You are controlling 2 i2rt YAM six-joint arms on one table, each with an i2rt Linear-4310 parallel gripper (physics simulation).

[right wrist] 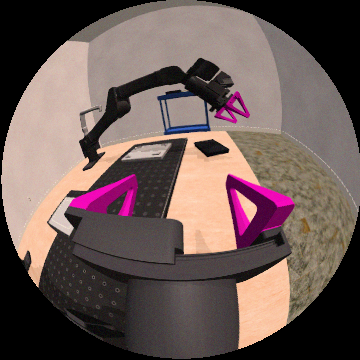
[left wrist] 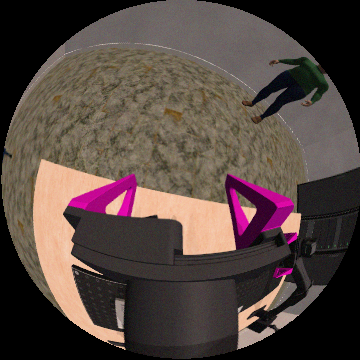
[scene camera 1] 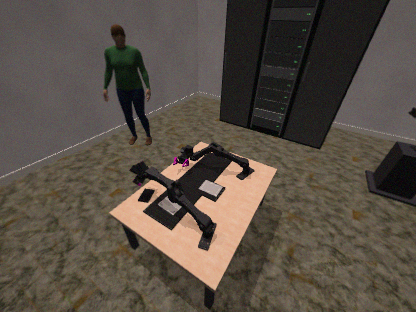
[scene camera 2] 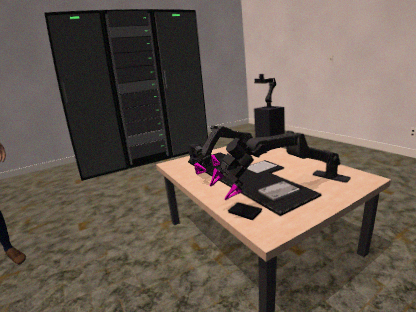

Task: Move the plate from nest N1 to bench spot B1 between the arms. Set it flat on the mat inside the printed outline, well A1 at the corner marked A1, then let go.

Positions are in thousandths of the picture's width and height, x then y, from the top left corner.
Labels:
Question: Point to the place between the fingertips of the left gripper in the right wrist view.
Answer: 671, 332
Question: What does the left gripper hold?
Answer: Nothing.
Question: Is the right gripper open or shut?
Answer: Open.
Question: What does the right gripper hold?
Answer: Nothing.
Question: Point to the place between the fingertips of the left gripper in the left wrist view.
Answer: At 501, 496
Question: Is the left gripper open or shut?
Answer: Open.

